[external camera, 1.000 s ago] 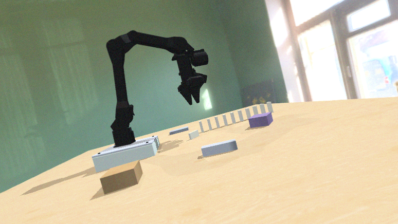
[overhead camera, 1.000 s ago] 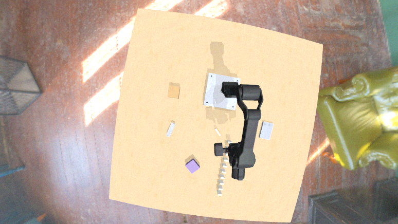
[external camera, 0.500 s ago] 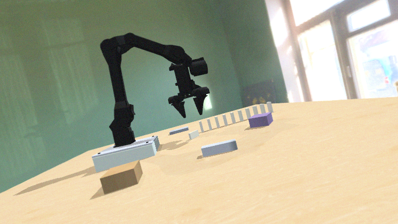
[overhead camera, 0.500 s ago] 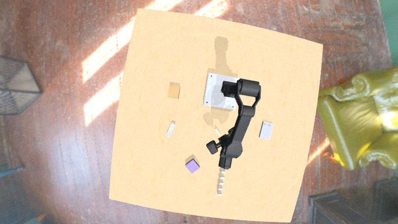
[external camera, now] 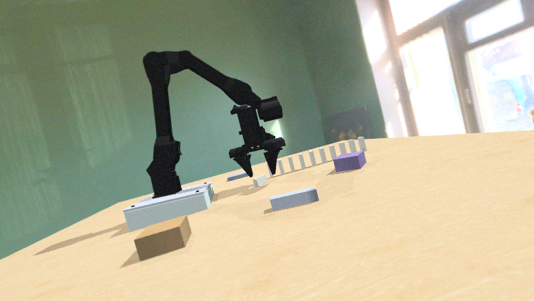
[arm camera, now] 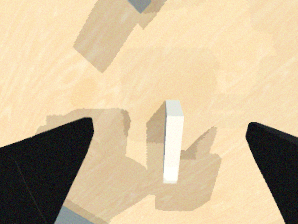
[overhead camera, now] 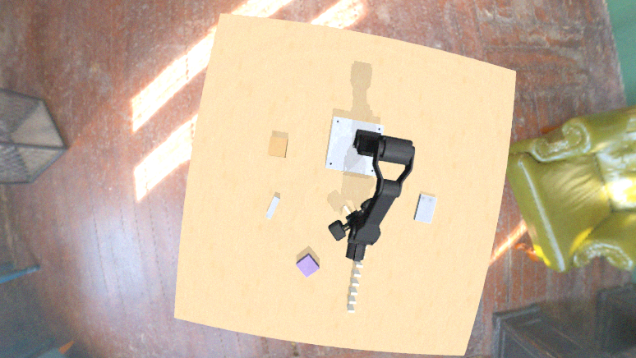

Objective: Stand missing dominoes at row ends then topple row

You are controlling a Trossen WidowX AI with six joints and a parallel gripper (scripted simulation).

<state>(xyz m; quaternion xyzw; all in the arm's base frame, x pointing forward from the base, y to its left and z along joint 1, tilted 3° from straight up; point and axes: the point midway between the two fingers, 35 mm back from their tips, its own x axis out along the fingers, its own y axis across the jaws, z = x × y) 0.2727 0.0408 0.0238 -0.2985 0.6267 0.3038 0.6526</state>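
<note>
My gripper tip is 6 cm short of the grey bar, 29 cm to the left of it and 1 cm above it. Round my gripper tip: tan block (16 cm behind, 34 cm to the right, 1 cm below); then purple block (24 cm ahead, 10 cm to the right, 1 cm below); then flat grey plate (10 cm behind, 28 cm to the left, 2 cm below).
</note>
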